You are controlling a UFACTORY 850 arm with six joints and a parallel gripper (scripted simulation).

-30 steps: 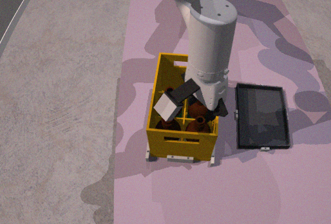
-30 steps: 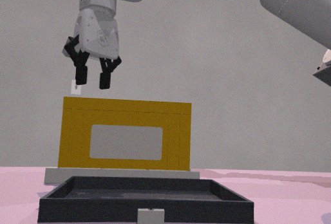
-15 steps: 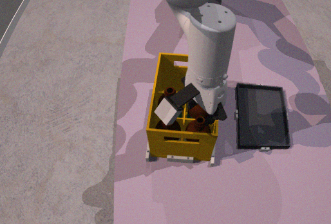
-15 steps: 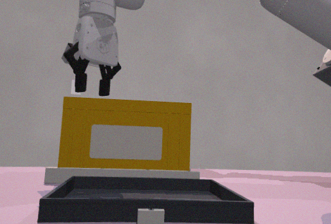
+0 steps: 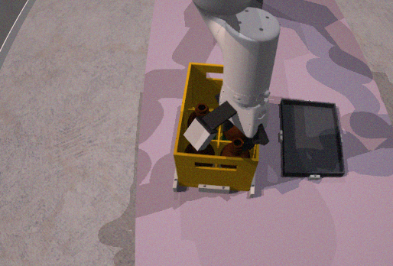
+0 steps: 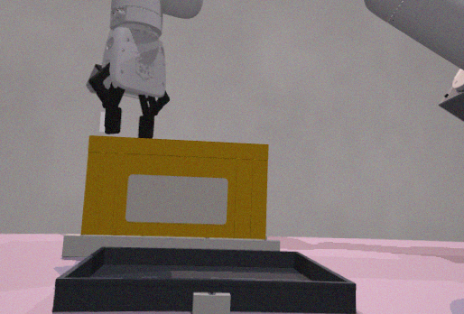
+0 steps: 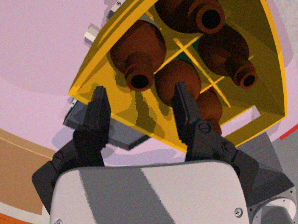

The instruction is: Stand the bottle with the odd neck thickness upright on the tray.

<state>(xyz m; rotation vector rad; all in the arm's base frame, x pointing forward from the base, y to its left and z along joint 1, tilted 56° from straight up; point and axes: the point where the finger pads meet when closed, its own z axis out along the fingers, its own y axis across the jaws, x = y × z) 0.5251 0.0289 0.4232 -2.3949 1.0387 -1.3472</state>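
Now: hand 90 mm past the yellow crate, 30 mm to the left of it and 120 mm above it. From my hand the other things lie so: tray 80 mm behind, 250 mm to the left, 190 mm below; bottle 170 mm behind, 30 mm to the left, 110 mm below.
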